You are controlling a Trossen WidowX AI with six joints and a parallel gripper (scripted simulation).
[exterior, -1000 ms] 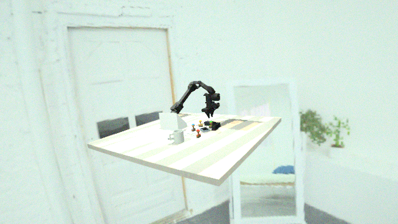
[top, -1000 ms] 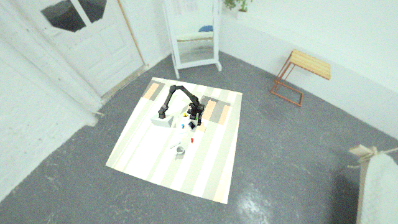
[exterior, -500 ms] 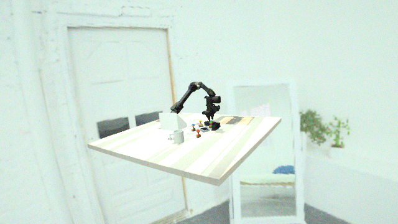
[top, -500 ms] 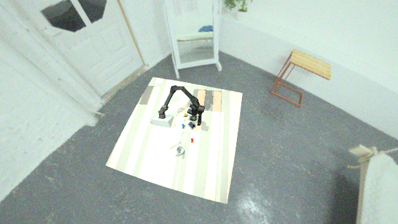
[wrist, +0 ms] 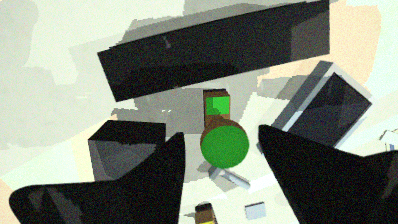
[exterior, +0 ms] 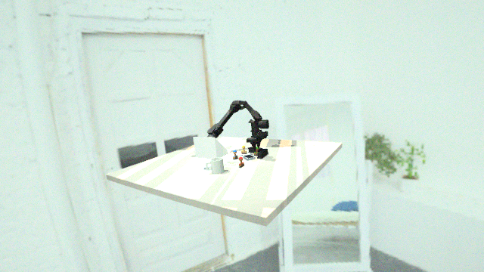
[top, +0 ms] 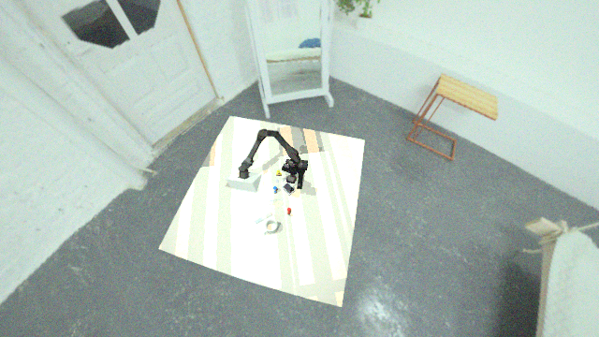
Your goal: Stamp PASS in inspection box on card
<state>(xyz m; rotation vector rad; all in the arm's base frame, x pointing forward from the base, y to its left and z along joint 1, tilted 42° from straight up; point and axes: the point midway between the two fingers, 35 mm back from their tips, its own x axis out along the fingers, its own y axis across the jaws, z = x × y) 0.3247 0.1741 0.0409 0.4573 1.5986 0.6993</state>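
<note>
The green-topped stamp lies 3 cm below my gripper tip. Round my gripper tip: dark ink pad (1 cm behind, 9 cm to the right, 4 cm below); then yellow stamp (13 cm behind, 3 cm below); then black block (5 cm ahead, 3 cm below).
</note>
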